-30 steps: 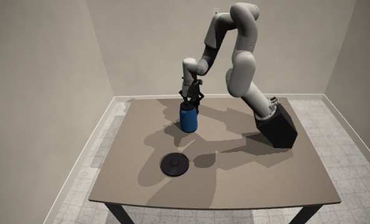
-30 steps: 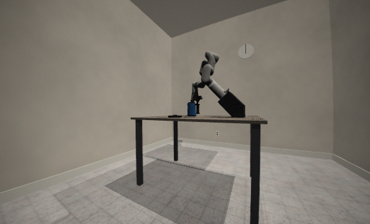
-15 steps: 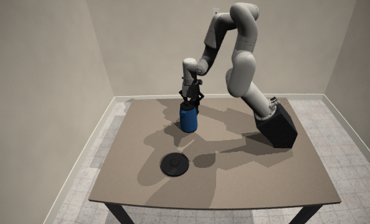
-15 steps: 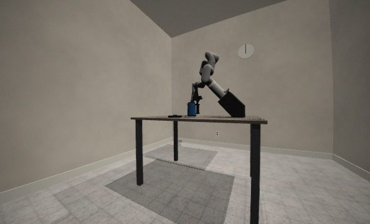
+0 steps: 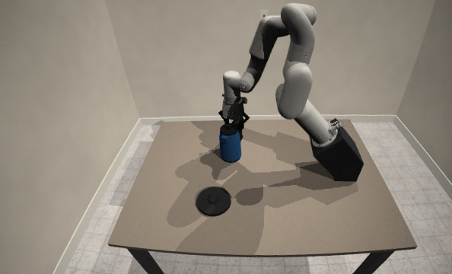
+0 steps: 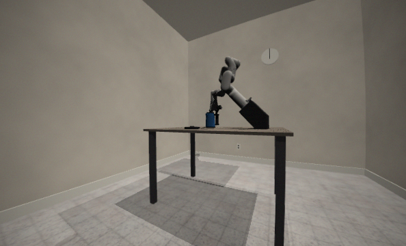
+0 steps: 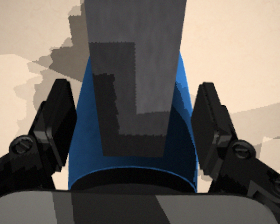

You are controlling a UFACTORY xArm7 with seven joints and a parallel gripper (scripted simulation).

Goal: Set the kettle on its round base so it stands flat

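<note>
Now: the blue kettle 3 cm to the left of my hand and 5 cm below it. Also, from my hand: black round base (1 cm ahead, 37 cm to the left, 14 cm below).
</note>
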